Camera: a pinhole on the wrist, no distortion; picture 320 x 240 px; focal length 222.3 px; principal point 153.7 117.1 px. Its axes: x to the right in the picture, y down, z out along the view. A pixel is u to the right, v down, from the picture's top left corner.
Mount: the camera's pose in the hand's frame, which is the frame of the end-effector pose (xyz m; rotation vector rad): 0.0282 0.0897 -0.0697 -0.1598 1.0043 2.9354
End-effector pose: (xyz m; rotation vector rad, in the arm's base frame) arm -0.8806 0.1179 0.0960 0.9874 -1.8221 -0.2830
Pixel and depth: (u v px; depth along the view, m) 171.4 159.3 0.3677
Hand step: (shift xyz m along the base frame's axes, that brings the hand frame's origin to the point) -0.3435 0.1329 0.0061
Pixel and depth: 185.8 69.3 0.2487
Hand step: -0.2136 0.1794 0.1079
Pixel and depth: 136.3 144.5 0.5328
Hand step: -0.5197 0.1267 0.0413
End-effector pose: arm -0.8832 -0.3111 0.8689 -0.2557 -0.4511 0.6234
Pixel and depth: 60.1 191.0 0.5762
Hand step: -0.2491 0.4057 0.4217
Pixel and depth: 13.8 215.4 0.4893
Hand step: -0.1395 0.3874 0.4310
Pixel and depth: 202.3 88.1 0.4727
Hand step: -0.4162 0.2923 0.0296
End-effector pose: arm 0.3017 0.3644 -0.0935 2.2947 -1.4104 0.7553
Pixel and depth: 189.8 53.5 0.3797
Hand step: -0.3458 -0.2255 -0.1546
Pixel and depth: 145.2 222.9 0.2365
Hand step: -0.0785 -0.1724 -0.1410
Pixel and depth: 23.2 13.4 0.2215
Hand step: -0.2071 -0.2710 0.0466
